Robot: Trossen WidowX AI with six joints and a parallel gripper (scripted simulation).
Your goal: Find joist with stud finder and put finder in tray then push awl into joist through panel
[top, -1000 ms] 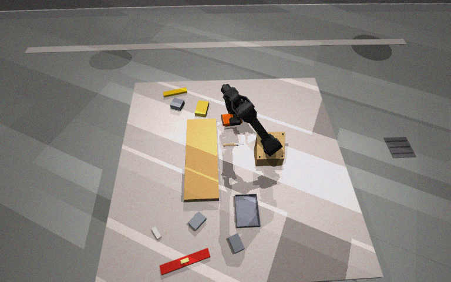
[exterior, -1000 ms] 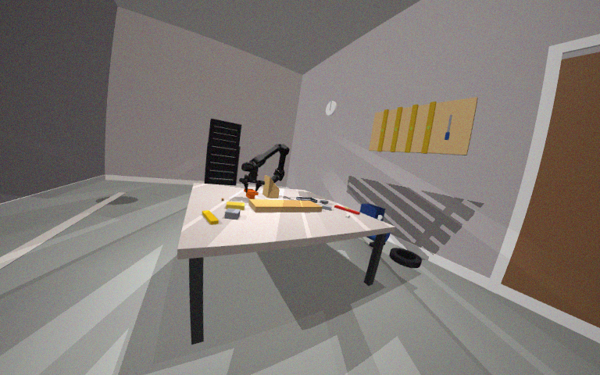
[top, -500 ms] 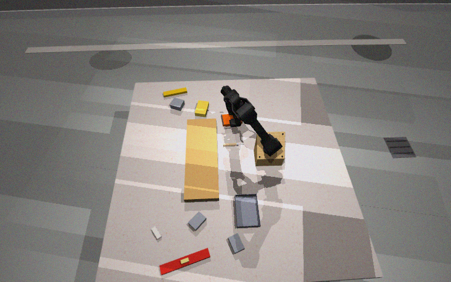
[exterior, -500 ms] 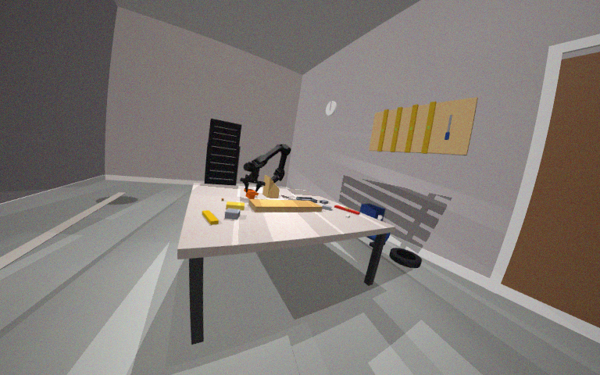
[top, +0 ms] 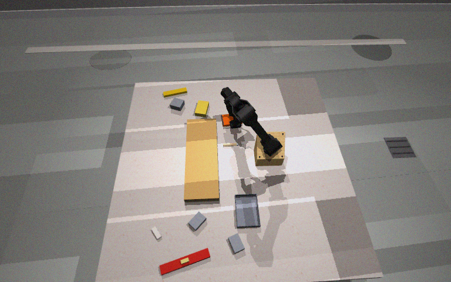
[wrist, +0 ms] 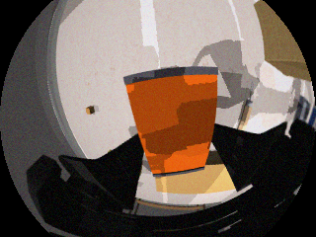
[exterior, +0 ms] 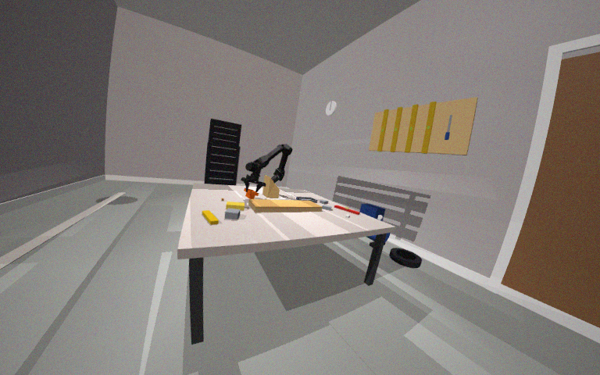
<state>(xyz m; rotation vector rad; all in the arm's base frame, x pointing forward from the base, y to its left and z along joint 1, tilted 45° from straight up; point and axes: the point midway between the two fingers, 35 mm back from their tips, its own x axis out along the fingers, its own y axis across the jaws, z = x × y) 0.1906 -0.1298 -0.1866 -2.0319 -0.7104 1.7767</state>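
My gripper tip is 2 cm above the stud finder and 1 cm short of it. Also, from my gripper tip: green square (4 cm below, 3 cm ahead); then grey block (35 cm ahead, 18 cm to the right, 5 cm below); then awl (14 cm to the left, 6 cm below, 2 cm behind).
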